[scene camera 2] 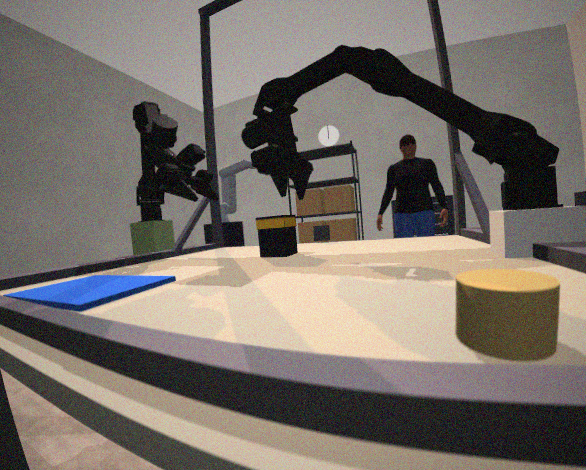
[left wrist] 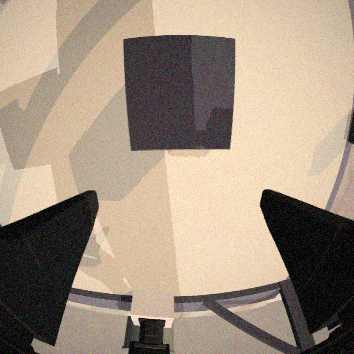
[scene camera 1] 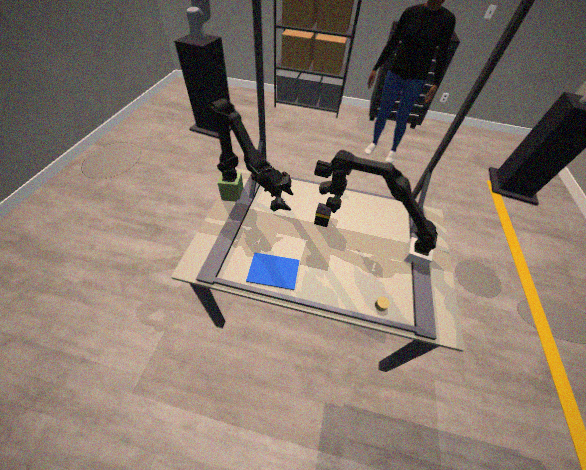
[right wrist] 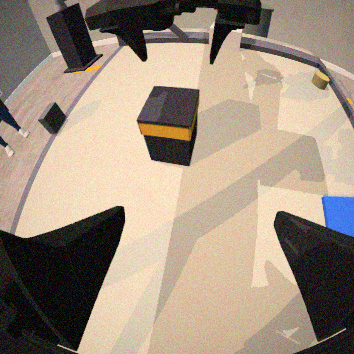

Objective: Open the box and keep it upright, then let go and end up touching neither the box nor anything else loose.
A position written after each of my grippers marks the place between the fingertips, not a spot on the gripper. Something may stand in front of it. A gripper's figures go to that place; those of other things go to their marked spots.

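The yellow cylinder [scene camera 2: 507, 314] is 15 cm from the lens. A flat blue mat [scene camera 2: 82, 294] is 40 cm from the lens, and the marked spots on the flat blue mat and the yellow cylinder are 41 cm apart. My left gripper [scene camera 2: 293, 198] is 58 cm from the lens, while my right gripper [scene camera 2: 208, 200] is 64 cm from the lens.
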